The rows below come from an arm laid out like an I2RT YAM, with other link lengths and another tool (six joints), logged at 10 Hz.
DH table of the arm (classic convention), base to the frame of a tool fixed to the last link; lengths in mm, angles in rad. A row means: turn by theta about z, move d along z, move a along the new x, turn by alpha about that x. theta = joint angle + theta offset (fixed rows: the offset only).
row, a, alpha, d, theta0
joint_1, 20.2, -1.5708, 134.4, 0
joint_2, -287.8, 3.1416, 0, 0
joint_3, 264.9, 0, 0, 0.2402
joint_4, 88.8, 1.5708, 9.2, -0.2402
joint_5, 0, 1.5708, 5.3, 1.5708
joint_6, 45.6, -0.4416, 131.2, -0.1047
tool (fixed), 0, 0, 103, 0
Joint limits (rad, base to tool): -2.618..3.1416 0..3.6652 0..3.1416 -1.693..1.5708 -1.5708..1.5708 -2.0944..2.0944
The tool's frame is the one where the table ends.
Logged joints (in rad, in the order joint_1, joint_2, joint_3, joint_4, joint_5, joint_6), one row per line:
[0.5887, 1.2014, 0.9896, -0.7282, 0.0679, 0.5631]
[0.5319, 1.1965, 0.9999, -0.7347, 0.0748, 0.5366]
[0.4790, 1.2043, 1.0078, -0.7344, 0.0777, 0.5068]
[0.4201, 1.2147, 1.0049, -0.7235, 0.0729, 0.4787]
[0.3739, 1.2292, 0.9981, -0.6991, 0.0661, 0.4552]
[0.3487, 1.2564, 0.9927, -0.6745, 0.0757, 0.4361]
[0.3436, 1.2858, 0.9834, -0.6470, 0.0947, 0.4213]
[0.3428, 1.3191, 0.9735, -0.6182, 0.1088, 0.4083]
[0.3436, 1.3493, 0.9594, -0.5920, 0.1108, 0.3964]
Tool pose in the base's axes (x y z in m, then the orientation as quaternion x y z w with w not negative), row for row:
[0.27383, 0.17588, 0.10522, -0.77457, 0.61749, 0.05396, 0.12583]
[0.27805, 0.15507, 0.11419, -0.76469, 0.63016, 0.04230, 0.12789]
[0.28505, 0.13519, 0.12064, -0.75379, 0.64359, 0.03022, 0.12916]
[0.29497, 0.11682, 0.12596, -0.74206, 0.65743, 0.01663, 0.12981]
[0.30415, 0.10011, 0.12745, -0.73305, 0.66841, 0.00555, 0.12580]
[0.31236, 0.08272, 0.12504, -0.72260, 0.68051, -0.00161, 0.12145]
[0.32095, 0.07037, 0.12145, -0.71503, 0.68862, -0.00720, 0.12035]
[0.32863, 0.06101, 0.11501, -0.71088, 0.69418, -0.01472, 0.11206]
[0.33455, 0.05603, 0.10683, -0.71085, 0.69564, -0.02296, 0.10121]
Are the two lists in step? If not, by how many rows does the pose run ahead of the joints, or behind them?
The pose runs 2 rows behind the joints: the pose in row i belongs to the joints in row i - 2.
